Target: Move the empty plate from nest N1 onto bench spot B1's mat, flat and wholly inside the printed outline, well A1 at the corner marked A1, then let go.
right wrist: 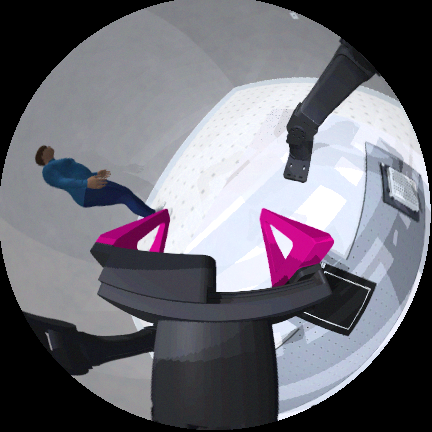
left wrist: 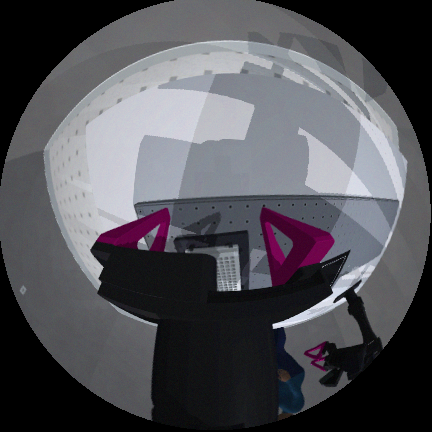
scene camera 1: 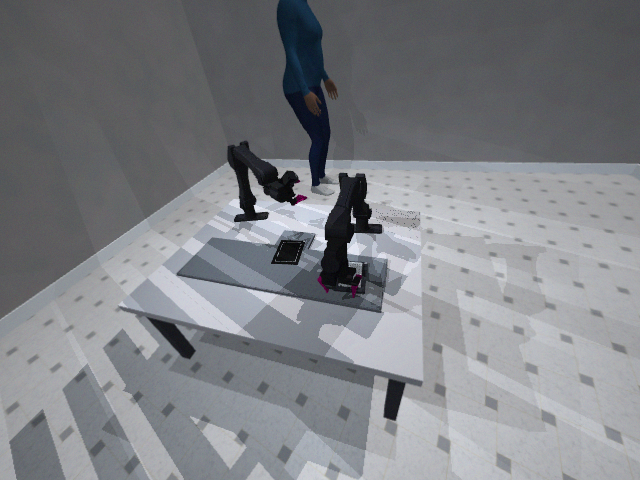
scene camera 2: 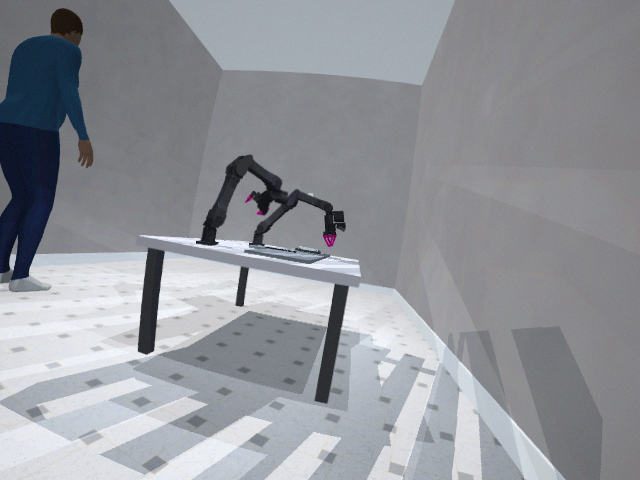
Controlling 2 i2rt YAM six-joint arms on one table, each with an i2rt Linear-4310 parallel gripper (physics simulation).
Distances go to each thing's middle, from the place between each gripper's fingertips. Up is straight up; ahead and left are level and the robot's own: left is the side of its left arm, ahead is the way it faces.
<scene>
The black outlined mat (right wrist: 339,312) lies 23 cm ahead of my right hand, 2 cm to the right of it and 21 cm below it. Round my right hand: well plate (left wrist: 227,261) 32 cm ahead, 30 cm to the left, 19 cm below.
Now: left hand 14 cm past the well plate, 1 cm to the right of it and 4 cm above it. The rest, counted from my left hand: black outlined mat: 24 cm behind, 32 cm to the right, 6 cm below.
</scene>
